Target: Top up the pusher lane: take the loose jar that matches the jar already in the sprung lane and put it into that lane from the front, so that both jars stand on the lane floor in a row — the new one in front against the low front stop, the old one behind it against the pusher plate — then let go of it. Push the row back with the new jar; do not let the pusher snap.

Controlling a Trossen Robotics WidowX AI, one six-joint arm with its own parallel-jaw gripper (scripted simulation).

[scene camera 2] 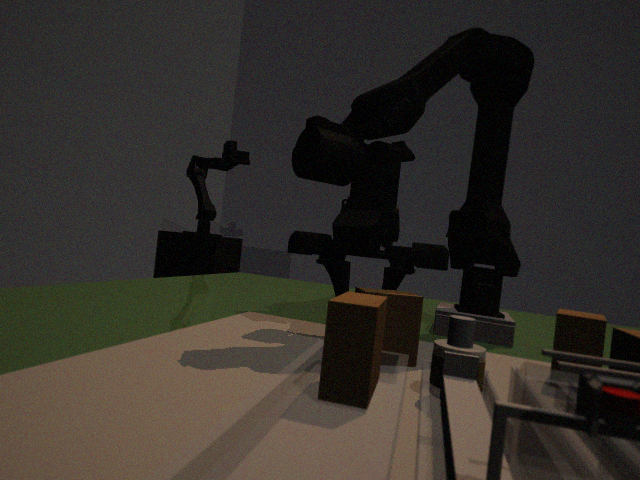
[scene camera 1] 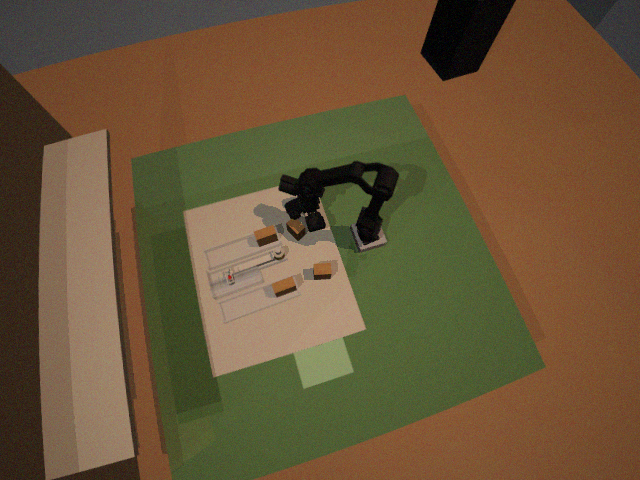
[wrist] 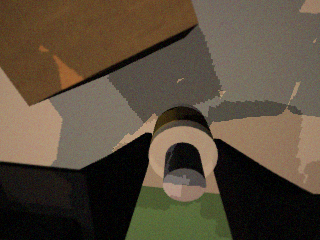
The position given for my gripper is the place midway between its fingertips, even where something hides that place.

I see my gripper (scene camera 1: 310, 216), a brown box (scene camera 2: 404, 309), a brown box (scene camera 2: 580, 333), a beige board (scene camera 2: 138, 403) and a long beige shelf (scene camera 1: 87, 417).
My gripper shows as well in the wrist view (wrist: 181, 141). The beige board also shows in scene camera 1 (scene camera 1: 327, 310) and in the wrist view (wrist: 245, 73).
